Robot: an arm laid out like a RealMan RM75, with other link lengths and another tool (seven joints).
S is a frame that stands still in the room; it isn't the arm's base.
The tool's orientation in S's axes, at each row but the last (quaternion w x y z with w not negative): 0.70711, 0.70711, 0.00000, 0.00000; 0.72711, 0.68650, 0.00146, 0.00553; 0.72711, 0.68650, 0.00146, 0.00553; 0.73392, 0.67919, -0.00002, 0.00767; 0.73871, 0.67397, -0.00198, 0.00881; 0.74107, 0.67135, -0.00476, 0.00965; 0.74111, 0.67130, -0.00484, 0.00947
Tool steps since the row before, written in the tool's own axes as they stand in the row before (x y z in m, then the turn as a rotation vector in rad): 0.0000, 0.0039, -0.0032, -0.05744, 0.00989, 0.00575; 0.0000, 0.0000, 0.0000, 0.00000, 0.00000, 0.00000; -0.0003, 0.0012, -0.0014, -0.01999, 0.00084, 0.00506; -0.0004, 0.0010, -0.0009, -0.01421, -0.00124, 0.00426; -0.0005, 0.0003, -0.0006, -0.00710, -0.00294, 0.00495; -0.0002, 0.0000, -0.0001, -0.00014, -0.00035, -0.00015; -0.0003, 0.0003, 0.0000, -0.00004, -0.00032, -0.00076
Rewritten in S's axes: 0.0000, 0.0032, 0.0039, -0.05744, -0.00575, 0.00989; 0.0000, 0.0000, 0.0000, 0.00000, 0.00000, 0.00000; -0.0003, 0.0015, 0.0011, -0.01994, -0.00520, 0.00102; -0.0004, 0.0010, 0.0009, -0.01415, -0.00450, -0.00105; -0.0005, 0.0006, 0.0002, -0.00701, -0.00527, -0.00258; -0.0002, 0.0001, 0.0000, -0.00013, 0.00011, -0.00037; -0.0003, 0.0000, 0.0003, -0.00004, 0.00072, -0.00039
